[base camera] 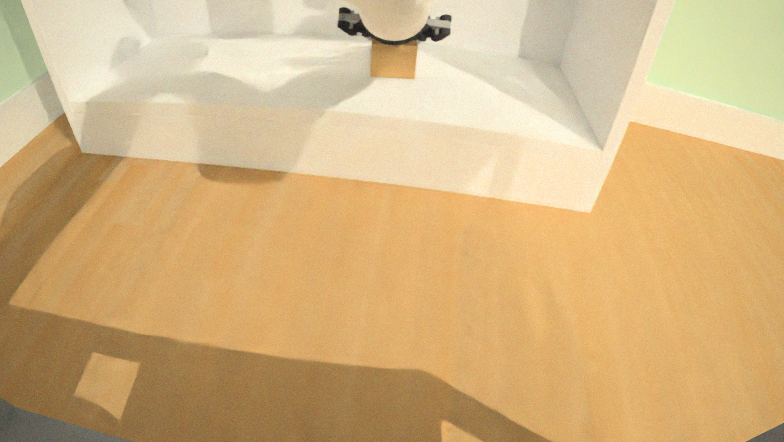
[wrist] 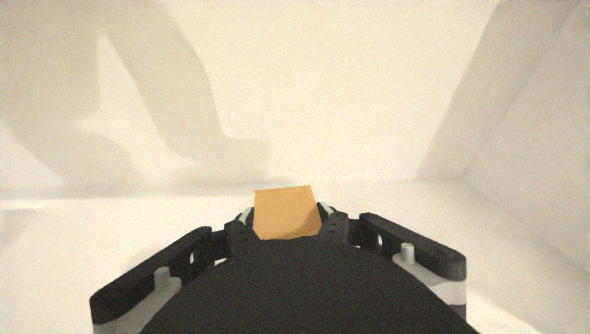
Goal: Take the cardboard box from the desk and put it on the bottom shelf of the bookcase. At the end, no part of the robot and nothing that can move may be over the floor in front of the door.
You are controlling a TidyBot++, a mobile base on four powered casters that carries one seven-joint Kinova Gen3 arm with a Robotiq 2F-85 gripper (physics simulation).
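Places are measured from the arm's base along level axes (x left, y ahead, z down), in metres.
Where they show: gripper, fingertip midpoint: (wrist: 286, 214).
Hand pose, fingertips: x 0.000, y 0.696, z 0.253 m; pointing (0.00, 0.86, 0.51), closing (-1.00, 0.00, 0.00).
Each offset is from my fingertips to the top centre of the thing. "pt": to the spot under its first point. Level surfaces: height alone.
The cardboard box @[dx +0.000, dy -0.013, dz -0.007 m] (base camera: 393, 61) (wrist: 286, 212) is small and orange-brown. My gripper (wrist: 286, 214) is shut on it, with a finger on each side. In the base camera view the box hangs down below the gripper, inside the bottom bay of the white bookcase, at or very close to the bottom shelf @[dz +0.044 m] (base camera: 466, 101) (wrist: 430, 240); I cannot tell whether it touches. The arm's rounded end hides the top of the box and the fingertips in the base camera view. The desk does not show in these views.
The bookcase's side panel @[pt dx -0.269, dy -0.125, dz -0.039 m] (base camera: 609, 71) stands to the right of the box, and its front base board @[pt dx +0.000, dy -0.163, dz +0.090 m] (base camera: 384, 148) runs along the wooden floor @[dz +0.144 m] (base camera: 384, 274). Green walls (base camera: 724, 60) with a pale skirting board (base camera: 713, 120) are on both sides. The door does not show.
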